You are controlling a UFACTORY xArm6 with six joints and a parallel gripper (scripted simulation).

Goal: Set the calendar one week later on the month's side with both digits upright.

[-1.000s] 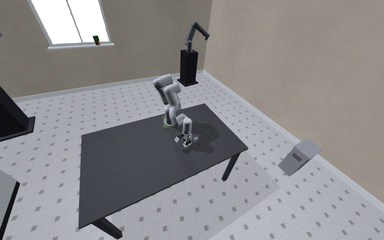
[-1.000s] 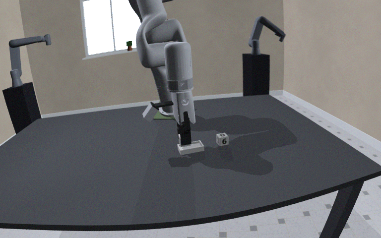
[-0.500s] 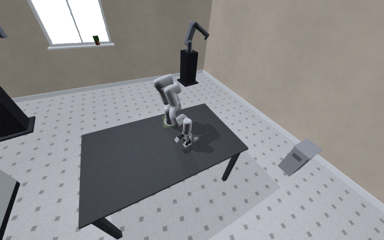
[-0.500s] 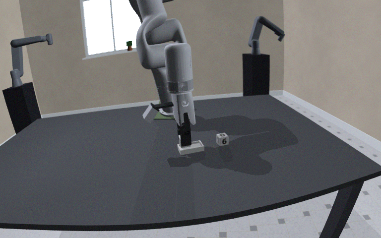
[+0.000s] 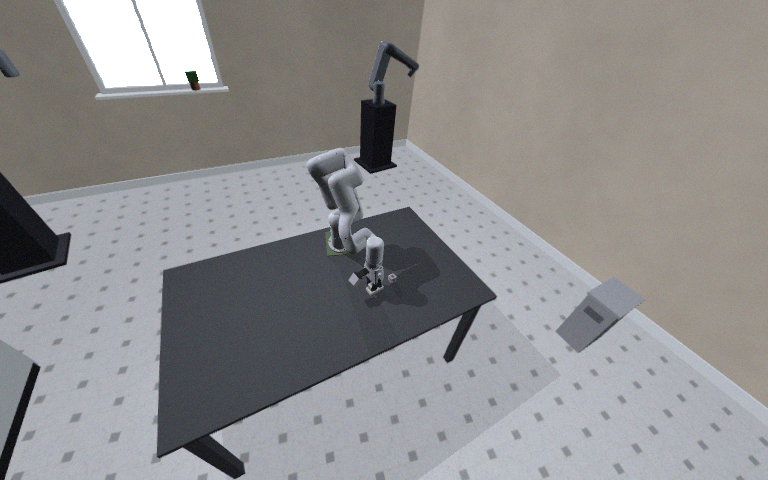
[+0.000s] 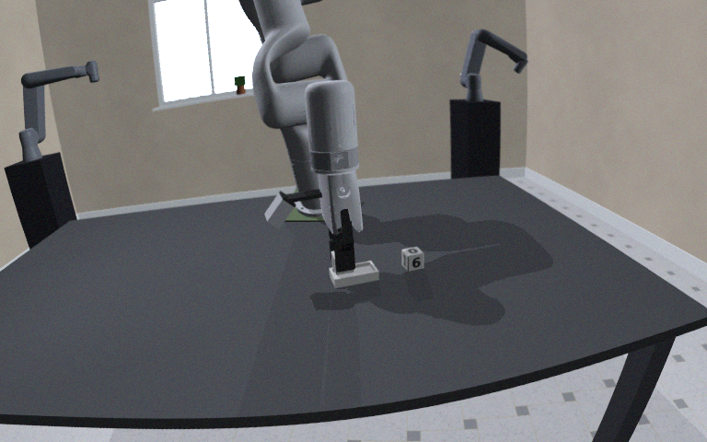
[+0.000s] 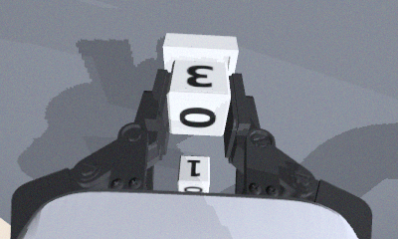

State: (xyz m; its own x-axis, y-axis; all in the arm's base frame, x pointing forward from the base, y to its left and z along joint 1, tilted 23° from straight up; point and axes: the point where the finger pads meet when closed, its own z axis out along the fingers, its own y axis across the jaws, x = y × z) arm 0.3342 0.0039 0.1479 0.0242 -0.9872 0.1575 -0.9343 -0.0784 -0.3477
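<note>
Right now my hand is 4 cm above the white calendar tray and 2 cm to the right of it.
</note>
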